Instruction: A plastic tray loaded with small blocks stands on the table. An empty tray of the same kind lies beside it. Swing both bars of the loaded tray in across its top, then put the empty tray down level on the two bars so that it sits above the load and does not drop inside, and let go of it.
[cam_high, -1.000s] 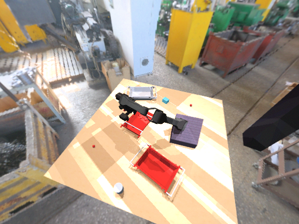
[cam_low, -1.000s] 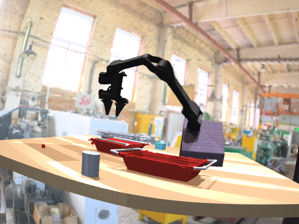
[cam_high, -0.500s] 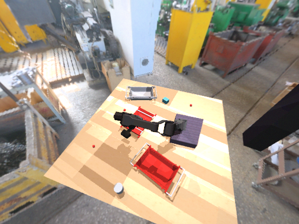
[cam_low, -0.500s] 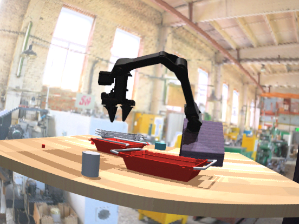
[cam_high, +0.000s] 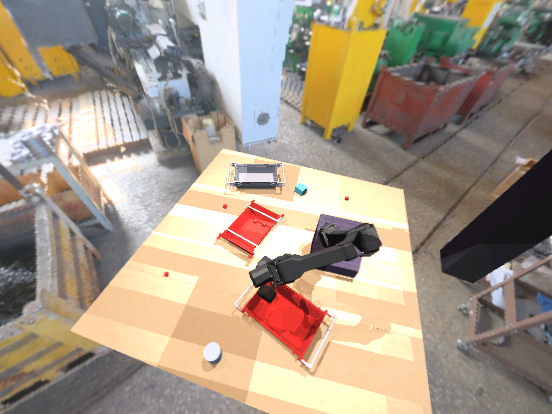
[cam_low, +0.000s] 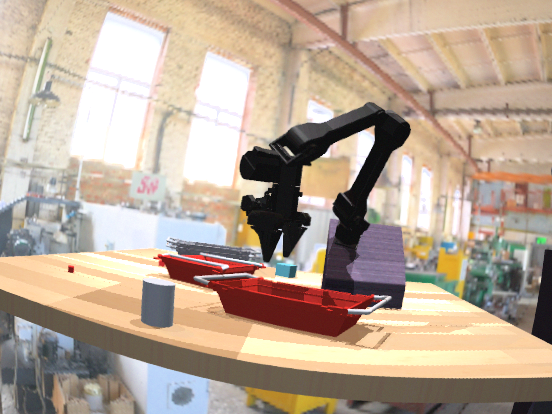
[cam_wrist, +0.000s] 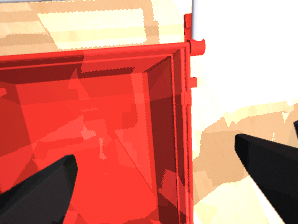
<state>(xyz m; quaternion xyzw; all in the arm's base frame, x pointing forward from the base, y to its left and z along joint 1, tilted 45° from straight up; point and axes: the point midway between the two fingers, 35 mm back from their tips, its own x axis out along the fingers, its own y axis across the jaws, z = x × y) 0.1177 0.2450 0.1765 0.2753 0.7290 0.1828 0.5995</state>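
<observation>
My gripper tip is 70 mm to the right of the red tray, 70 mm above it and 60 mm past it. The rest, counted from my gripper tip: cyan block 660 mm to the right, 110 mm ahead, 90 mm below; then grey cylinder 290 mm to the left, 110 mm ahead, 80 mm below.
</observation>
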